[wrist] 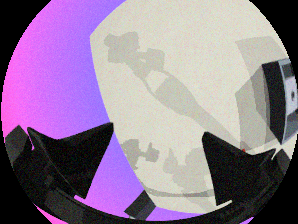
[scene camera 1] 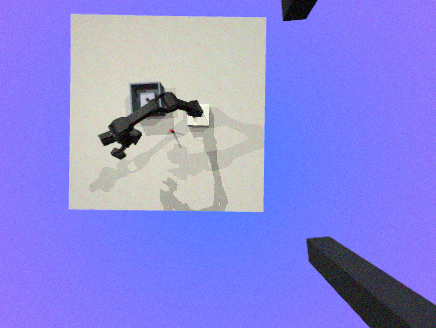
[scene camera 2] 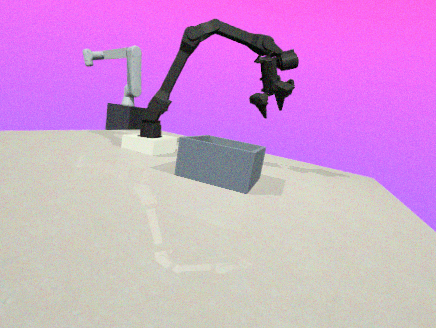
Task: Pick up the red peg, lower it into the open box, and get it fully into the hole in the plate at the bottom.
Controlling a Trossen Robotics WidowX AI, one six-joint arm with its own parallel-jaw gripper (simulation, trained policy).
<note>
The pictures show: the gripper and a grey box.
The gripper shows as well in the wrist view.
</note>
